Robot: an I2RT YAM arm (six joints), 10 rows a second.
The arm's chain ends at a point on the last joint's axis. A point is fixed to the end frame.
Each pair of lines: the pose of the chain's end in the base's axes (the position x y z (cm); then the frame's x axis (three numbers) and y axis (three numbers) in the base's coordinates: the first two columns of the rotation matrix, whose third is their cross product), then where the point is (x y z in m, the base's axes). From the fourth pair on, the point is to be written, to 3 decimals.
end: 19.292 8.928 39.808 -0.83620 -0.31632 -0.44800 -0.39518 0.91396 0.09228
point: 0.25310 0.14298 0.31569
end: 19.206 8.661 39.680 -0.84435 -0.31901 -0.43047 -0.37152 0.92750 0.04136
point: 0.25354 0.13412 0.31162
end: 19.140 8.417 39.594 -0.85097 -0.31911 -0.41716 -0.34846 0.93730 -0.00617
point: 0.25425 0.12585 0.30872
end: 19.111 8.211 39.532 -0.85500 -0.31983 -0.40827 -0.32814 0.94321 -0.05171
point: 0.255 0.118 0.307
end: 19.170 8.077 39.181 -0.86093 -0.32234 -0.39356 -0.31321 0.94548 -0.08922
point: 0.256 0.112 0.302
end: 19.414 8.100 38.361 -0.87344 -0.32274 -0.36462 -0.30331 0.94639 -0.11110
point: 0.257 0.109 0.291
